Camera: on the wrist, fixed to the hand. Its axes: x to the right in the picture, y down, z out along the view.
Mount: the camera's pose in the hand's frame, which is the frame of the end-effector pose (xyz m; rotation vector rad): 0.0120 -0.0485 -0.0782 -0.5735 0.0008 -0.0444
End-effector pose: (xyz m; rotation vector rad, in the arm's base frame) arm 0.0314 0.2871 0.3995 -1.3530 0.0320 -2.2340
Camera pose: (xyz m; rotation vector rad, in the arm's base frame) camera -0.0584 0.3047 0.3839 -1.6439 0.6950 -2.3593
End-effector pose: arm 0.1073 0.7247 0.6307 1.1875 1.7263 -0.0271
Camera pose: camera 0.0176 0.7475 0.6382 0.7225 1.6078 0.4151
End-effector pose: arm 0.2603 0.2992 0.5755 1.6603 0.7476 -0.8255
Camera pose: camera 0.2389 0.3867 0.5532 1.1331 0.9224 -0.5677
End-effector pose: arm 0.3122 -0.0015 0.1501 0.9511 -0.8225 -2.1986
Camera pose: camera 0.3531 -0.0030 0.0668 0.6819 -0.1408 -2.2780
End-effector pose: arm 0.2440 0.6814 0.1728 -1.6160 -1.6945 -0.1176
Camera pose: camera 0.2384 0.6386 0.2549 -1.9776 -1.7954 -0.6780
